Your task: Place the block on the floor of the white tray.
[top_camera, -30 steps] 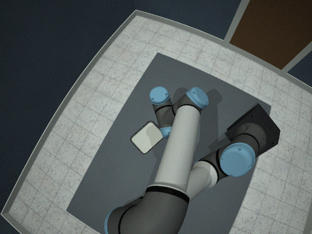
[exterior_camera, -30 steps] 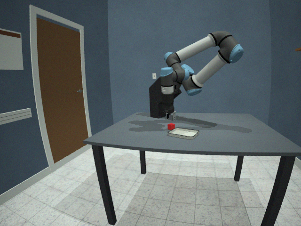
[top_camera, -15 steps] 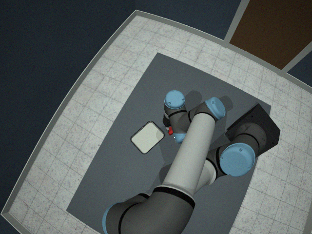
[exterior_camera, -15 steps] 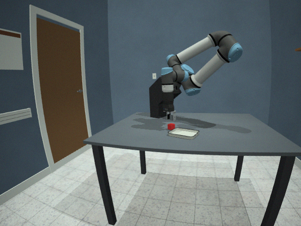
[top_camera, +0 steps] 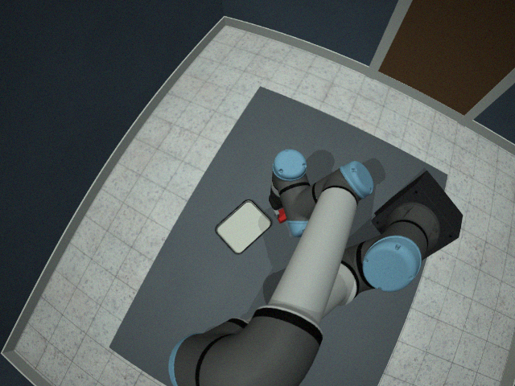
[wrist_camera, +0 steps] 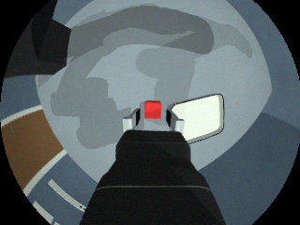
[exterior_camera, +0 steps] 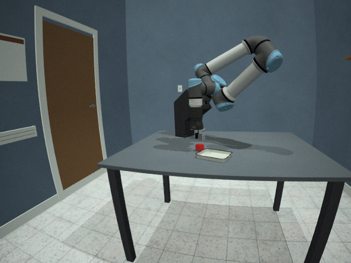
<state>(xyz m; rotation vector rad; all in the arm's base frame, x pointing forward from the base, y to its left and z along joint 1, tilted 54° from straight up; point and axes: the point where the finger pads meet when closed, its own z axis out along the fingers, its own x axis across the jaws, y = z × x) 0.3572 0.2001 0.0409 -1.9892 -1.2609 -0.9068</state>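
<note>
My gripper is now 70 mm above the red block. From my hand the other things lie so: white tray 70 mm ahead, 120 mm to the left, 70 mm below.
</note>
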